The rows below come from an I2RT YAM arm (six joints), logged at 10 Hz.
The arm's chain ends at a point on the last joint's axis. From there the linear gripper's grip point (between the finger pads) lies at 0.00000 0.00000 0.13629 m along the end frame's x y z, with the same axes.
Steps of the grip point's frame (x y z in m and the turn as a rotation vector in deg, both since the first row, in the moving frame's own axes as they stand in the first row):
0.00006, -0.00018, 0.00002, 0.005, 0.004, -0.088
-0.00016, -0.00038, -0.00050, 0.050, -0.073, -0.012
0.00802, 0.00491, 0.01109, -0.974, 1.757, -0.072
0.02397, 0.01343, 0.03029, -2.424, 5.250, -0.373
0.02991, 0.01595, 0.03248, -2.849, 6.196, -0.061
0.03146, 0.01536, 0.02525, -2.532, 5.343, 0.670
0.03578, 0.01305, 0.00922, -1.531, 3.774, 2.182
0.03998, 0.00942, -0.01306, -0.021, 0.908, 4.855
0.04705, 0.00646, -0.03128, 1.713, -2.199, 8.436
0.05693, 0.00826, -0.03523, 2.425, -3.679, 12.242
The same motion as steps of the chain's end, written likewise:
0.00005, -0.00017, 0.00002, 0.005, 0.004, -0.088
0.00001, -0.00026, -0.00050, 0.050, -0.073, -0.012
0.00384, 0.00260, 0.01117, -0.974, 1.757, -0.072
0.01148, 0.00771, 0.03098, -2.424, 5.250, -0.373
0.01520, 0.00920, 0.03344, -2.849, 6.196, -0.061
0.01881, 0.00927, 0.02598, -2.532, 5.343, 0.670
0.02688, 0.00924, 0.00956, -1.531, 3.774, 2.182
0.03782, 0.00928, -0.01304, -0.021, 0.908, 4.855
0.05196, 0.01090, -0.03112, 1.713, -2.199, 8.436
0.06499, 0.01491, -0.03483, 2.425, -3.679, 12.242

